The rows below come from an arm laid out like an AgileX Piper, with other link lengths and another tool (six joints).
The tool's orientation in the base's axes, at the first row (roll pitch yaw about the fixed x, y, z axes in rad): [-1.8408 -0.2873 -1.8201]
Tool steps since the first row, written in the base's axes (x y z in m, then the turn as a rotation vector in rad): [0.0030 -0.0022 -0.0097 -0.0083 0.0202 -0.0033]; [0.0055 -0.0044 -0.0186 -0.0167 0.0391 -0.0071]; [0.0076 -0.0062 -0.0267 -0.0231 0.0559 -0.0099]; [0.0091 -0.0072 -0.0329 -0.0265 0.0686 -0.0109]
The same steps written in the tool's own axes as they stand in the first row. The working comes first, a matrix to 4 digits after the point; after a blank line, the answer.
The tool's axes in the first row as the columns of a matrix, in the base's axes (used below as rounded here):
[-0.2366 -0.3259 0.9153]
[-0.9294 -0.1988 -0.3110]
[0.2834 -0.9243 -0.2558]

[-0.0014 0.0084 0.0059 -0.0177 0.0017 -0.0130]; [-0.0025 0.0163 0.0112 -0.0344 0.0042 -0.0256]; [-0.0036 0.0234 0.0157 -0.0493 0.0056 -0.0360]; [-0.0048 0.0289 0.0190 -0.0606 0.0051 -0.0428]
